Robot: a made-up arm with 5 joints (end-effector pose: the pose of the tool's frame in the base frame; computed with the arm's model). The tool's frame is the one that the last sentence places. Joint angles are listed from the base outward.
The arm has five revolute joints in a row. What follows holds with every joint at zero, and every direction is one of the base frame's.
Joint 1 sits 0.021 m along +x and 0.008 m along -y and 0.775 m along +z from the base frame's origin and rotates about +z.
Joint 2 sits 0.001 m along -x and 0.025 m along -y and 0.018 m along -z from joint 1 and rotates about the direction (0, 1, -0.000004).
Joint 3 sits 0.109 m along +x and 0.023 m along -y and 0.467 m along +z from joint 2 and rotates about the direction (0, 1, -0.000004).
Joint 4 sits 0.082 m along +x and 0.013 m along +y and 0.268 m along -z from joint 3 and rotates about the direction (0, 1, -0.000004).
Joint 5 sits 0.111 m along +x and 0.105 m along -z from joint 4 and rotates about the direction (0, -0.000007, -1).
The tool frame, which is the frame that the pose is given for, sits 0.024 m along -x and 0.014 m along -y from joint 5; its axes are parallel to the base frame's.
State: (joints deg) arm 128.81 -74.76 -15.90 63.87 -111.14
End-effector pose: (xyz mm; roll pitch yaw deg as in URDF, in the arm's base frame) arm 55.6 32.5 1036.1 -25.22 9.36 -122.15
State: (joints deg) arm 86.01 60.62 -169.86 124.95 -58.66
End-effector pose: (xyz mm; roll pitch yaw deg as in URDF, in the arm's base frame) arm 136.7 749.1 925.9 13.51 8.10 145.63
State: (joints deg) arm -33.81 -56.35 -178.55 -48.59 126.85
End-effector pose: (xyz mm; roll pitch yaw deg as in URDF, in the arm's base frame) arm -540.8 359.4 1058.0 -73.31 -35.67 -133.73
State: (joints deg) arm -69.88 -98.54 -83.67 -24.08 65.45
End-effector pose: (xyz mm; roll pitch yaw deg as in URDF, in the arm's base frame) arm -236.6 639.9 1115.1 -155.80 10.60 177.85
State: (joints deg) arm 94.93 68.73 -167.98 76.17 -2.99
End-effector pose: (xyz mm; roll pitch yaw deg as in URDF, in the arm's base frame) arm -1.7 840.1 886.7 -1.27 -23.05 98.18
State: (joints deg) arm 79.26 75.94 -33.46 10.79 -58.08
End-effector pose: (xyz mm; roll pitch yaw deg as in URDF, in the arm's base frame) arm 146.0 314.1 360.6 48.68 25.07 148.83
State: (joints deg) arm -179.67 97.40 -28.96 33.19 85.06
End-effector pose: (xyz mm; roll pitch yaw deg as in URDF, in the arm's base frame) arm -86.0 3.7 342.1 -101.67 4.84 89.33
